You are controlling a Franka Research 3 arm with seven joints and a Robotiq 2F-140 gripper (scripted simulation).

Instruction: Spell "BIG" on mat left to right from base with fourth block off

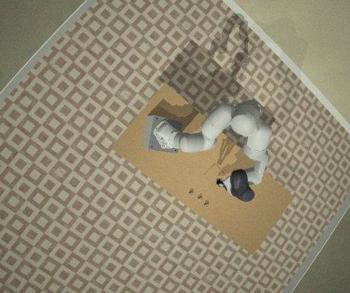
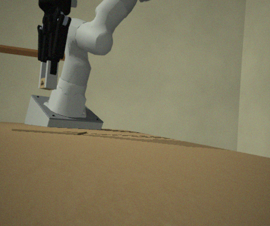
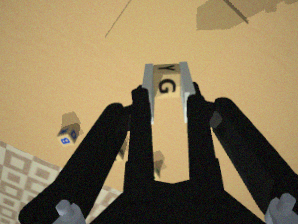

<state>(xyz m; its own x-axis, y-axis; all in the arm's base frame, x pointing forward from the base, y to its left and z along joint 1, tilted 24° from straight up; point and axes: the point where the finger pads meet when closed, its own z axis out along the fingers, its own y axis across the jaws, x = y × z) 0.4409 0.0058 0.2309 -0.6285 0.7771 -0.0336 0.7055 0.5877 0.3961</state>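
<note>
My hand is 140 mm above the thin mat and 20 mm to the right of it.
</note>
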